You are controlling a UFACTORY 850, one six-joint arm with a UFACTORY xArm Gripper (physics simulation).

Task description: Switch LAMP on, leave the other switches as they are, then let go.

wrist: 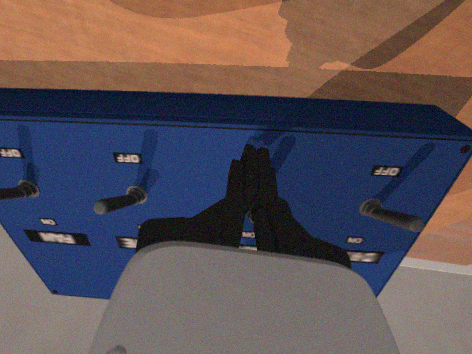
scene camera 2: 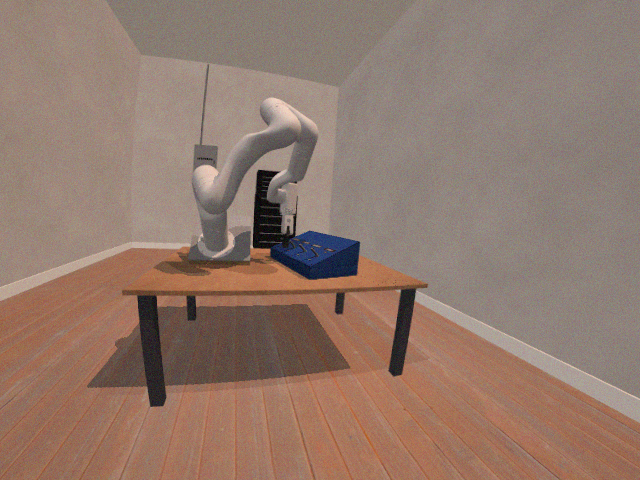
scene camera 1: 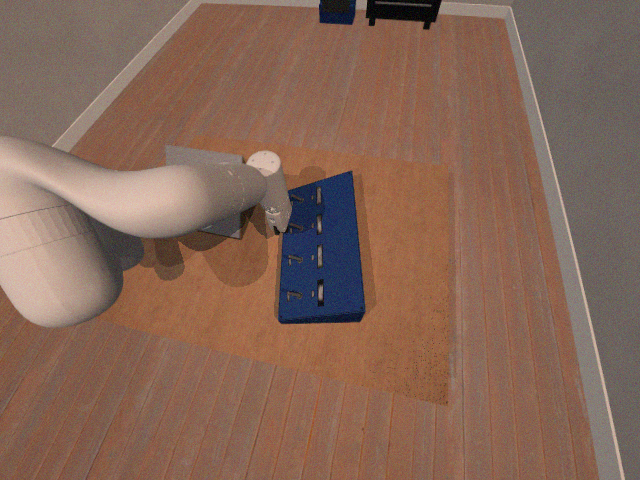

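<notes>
The blue switch panel (scene camera 1: 341, 242) (scene camera 2: 336, 260) (wrist: 190, 150) has a sloped top with a row of dark levers. My gripper (scene camera 1: 279, 231) (scene camera 2: 285, 243) (wrist: 250, 160) is shut and empty. Its tips are over the low edge of the panel, on the OFF side of the second lever (scene camera 1: 296, 227) from the back in scene camera 1. The fingers hide most of that lever and its label in the wrist view. The back lever (scene camera 1: 296, 197) (wrist: 392, 215) and the two others (scene camera 1: 295, 258) (wrist: 120, 200), (scene camera 1: 294, 296) (wrist: 17, 191) stand apart from the fingers. The word LAMP cannot be read; contact is unclear.
The panel stands on a wooden table (scene camera 1: 408, 310) (scene camera 2: 206, 287). The white arm (scene camera 1: 155, 198) (scene camera 2: 253, 149) rises from a grey base plate (scene camera 1: 201, 155) (scene camera 2: 241, 250) beside it. Several slots with pale inserts run along the panel behind the levers. A black rack (scene camera 2: 256, 206) stands farther back.
</notes>
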